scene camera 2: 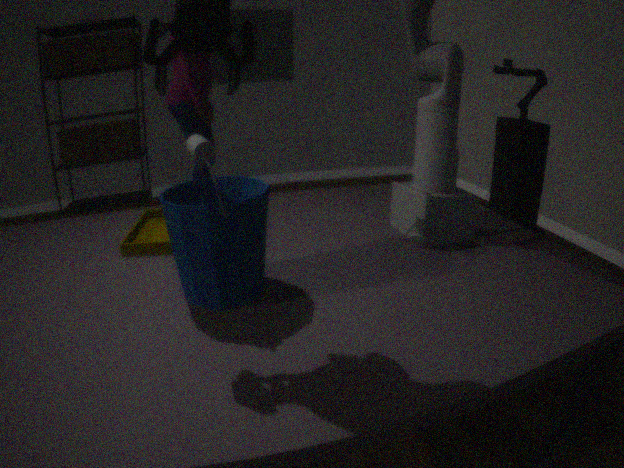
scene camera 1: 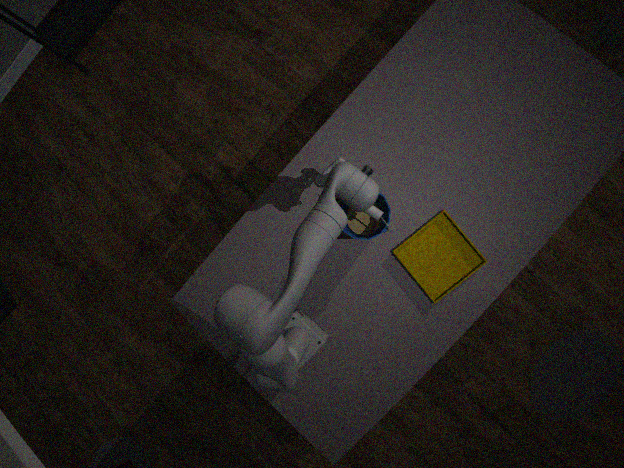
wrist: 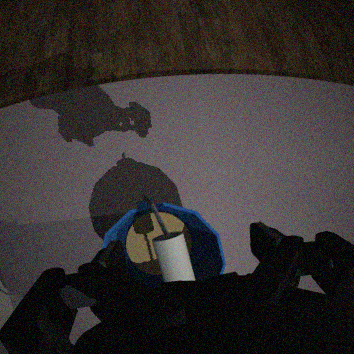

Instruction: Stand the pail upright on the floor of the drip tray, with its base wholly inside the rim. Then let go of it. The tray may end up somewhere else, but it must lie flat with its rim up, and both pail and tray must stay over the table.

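Pixels of known places: gripper, fingertip midpoint: (scene camera 2: 196, 94) (wrist: 187, 246); arm's base at its link origin: (scene camera 2: 431, 188) (scene camera 1: 296, 339).
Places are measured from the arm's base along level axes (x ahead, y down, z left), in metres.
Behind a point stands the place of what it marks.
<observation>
The blue pail (scene camera 1: 388, 216) {x 0.507, y -0.065, z 0.101 m} (scene camera 2: 221, 246) {x 0.445, y -0.005, z 0.239 m} (wrist: 212, 242) {x 0.530, y -0.045, z 0.185 m} stands upright on the table, beside the tray and apart from it. Its wire handle is raised, with a white grip (scene camera 1: 375, 212) {x 0.478, y -0.150, z 0.133 m} (scene camera 2: 197, 143) {x 0.470, y -0.147, z 0.208 m} (wrist: 174, 257) {x 0.464, y -0.150, z 0.197 m} above the pail's mouth. The yellow drip tray (scene camera 1: 438, 256) {x 0.559, y 0.100, z -0.119 m} (scene camera 2: 151, 232) {x 0.635, y 0.101, z -0.130 m} lies flat with its rim up. My gripper (scene camera 2: 196, 91) {x 0.467, y -0.216, z 0.224 m} (wrist: 187, 246) {x 0.467, y -0.216, z 0.224 m} is open and empty, pointing down above the pail. In the scene camera 2 view its fingertips are higher than the white grip; in the wrist view the grip shows between them. In the scene camera 1 view the arm hides the fingers and part of the pail.
The arm's base (scene camera 1: 307, 337) {x 0.041, y -0.031, z -0.017 m} (scene camera 2: 407, 211) {x 0.060, y 0.048, z 0.006 m} stands at one end of the table (scene camera 1: 478, 125) {x 0.996, y 0.105, z 0.130 m} (scene camera 2: 100, 352) {x 0.637, y 0.105, z 0.325 m}. The tray lies near one long table edge. Beyond the table are a shelf rack (scene camera 2: 45, 100), a person in pink (scene camera 2: 187, 75) and a dark pedestal (scene camera 2: 519, 166).
</observation>
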